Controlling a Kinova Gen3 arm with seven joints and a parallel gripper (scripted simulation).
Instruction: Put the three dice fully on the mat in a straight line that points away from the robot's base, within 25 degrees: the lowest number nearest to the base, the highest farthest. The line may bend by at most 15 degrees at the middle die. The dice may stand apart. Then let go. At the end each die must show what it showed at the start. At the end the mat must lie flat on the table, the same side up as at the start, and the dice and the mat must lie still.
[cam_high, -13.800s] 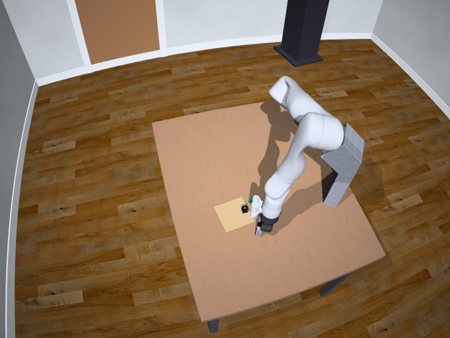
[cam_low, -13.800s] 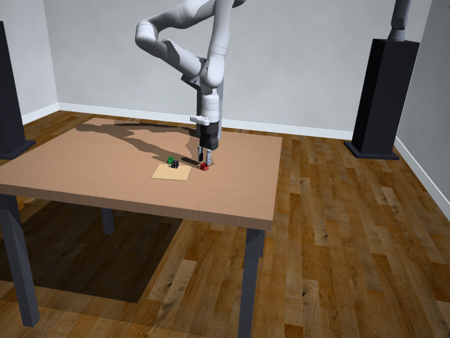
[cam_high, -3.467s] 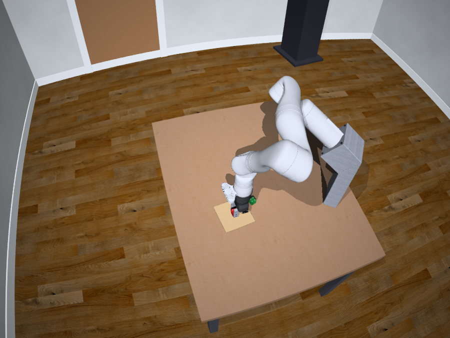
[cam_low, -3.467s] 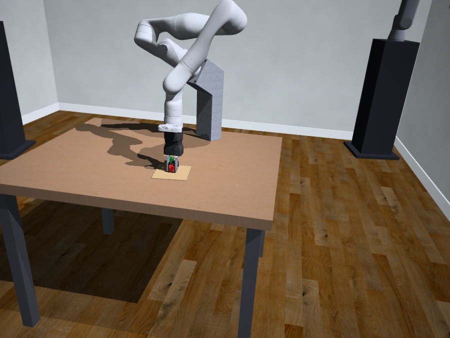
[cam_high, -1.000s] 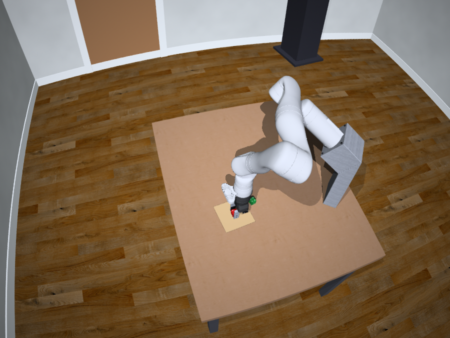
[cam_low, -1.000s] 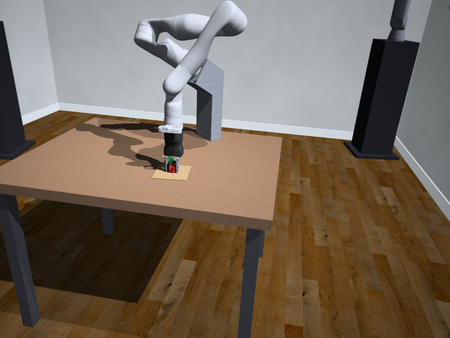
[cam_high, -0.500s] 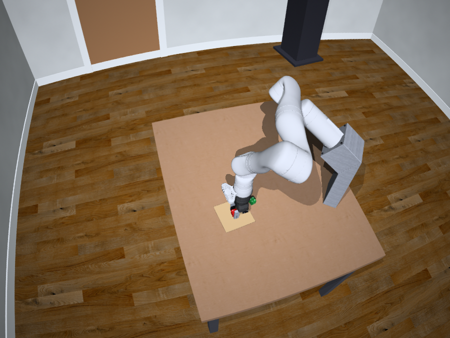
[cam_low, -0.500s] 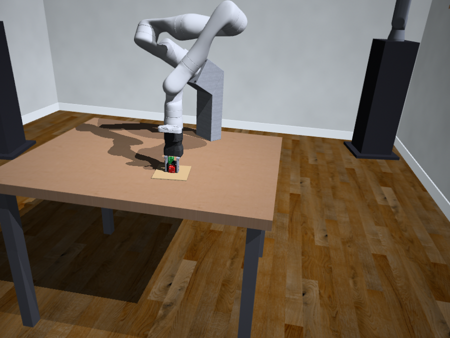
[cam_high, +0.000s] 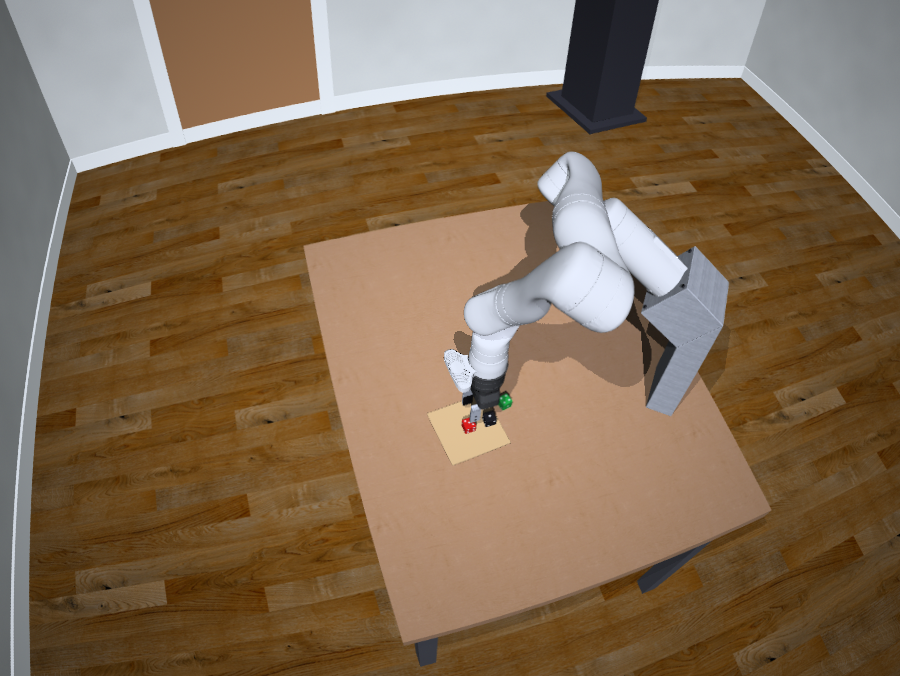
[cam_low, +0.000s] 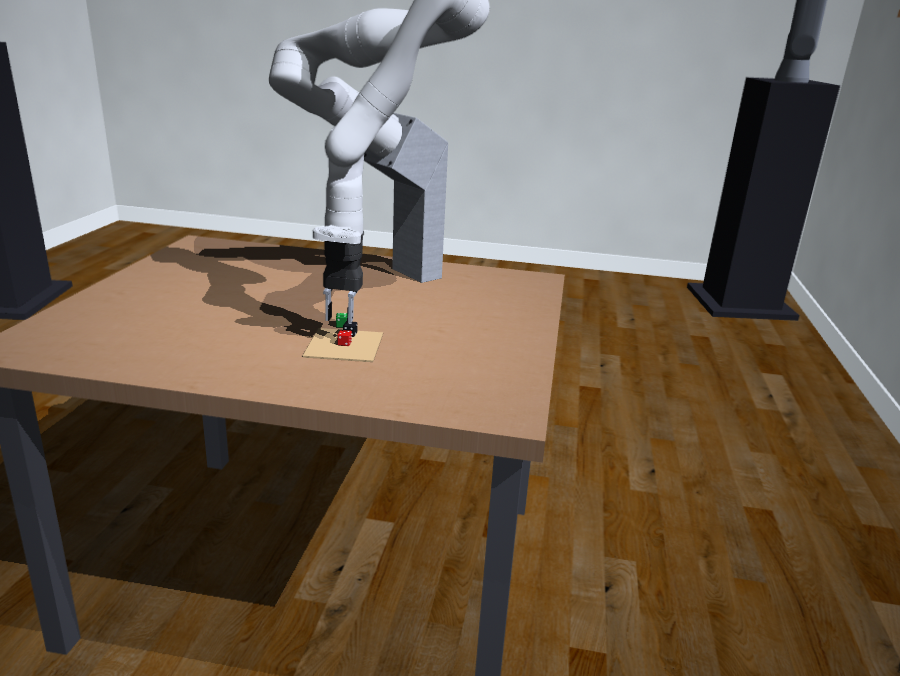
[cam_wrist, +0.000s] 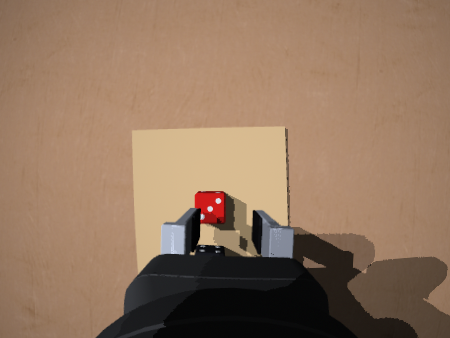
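The red die lies 50 mm below my hand, 10 mm to the left of it and 10 mm ahead of it. From my hand the other things lie so: green die: 90 mm behind, 60 mm below, 10 mm to the right; tan mat: 70 mm below, 10 mm to the left, 10 mm ahead; black die: 50 mm below, 40 mm behind, 20 mm to the left.
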